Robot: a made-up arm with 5 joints.
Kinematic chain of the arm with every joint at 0, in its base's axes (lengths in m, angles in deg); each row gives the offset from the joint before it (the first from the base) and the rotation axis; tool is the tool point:
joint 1: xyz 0 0 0.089 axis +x
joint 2: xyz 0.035 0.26 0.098 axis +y
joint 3: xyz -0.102 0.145 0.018 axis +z
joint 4: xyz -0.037 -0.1 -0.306 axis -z
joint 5: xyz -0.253 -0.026 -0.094 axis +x
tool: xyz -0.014 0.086 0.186
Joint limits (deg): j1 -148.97..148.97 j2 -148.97..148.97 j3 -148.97..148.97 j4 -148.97..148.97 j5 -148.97..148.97
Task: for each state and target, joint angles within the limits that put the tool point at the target. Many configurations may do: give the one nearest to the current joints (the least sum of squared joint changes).
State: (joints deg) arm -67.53 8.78 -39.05 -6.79 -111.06
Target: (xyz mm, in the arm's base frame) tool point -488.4 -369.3 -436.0
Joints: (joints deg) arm -93.48 14.60 -39.73 -14.02 -121.54
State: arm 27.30 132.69 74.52 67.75 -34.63
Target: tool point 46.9 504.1 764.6
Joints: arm 2.17 148.97 26.85 44.13 -91.26
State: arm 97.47 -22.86 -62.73 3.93 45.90
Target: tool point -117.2 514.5 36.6
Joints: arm 50.06 -49.31 -37.07 -16.62 65.95
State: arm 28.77 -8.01 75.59 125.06 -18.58
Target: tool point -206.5 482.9 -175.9
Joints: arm -13.13 -1.51 92.96 100.88 -21.26
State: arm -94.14 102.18 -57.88 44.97 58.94
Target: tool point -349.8 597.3 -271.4
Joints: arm -73.30 72.18 -37.80 28.11 75.77
